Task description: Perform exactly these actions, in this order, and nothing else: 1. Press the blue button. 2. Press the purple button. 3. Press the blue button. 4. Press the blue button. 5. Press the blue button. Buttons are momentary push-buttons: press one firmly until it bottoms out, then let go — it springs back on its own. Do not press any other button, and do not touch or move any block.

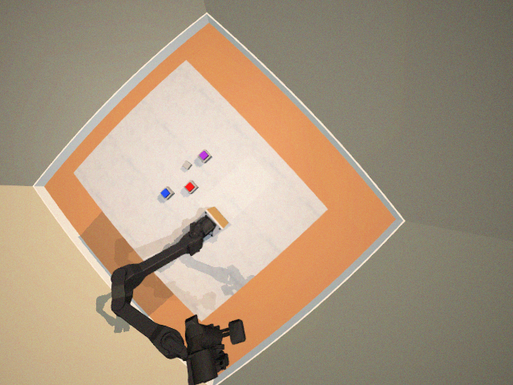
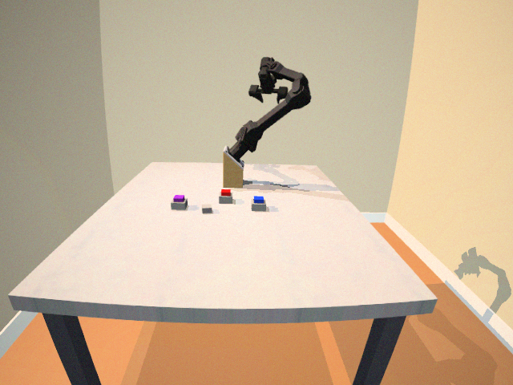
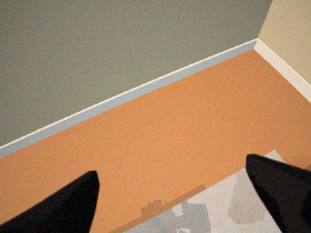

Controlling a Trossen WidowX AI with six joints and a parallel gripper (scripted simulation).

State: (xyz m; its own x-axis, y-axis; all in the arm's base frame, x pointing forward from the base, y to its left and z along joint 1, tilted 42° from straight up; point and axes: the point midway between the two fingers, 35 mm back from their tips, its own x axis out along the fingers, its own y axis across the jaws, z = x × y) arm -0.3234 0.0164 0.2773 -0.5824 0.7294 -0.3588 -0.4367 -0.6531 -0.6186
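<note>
My gripper tip is now 59 cm short of the blue button, 29 cm above it and 14 cm to the left of it. From my gripper tip the other things lie so: small grey block: 61 cm ahead, 32 cm below, 31 cm to the right; purple button: 57 cm ahead, 41 cm to the right, 29 cm below; red button: 52 cm ahead, 29 cm below, 25 cm to the right.
</note>
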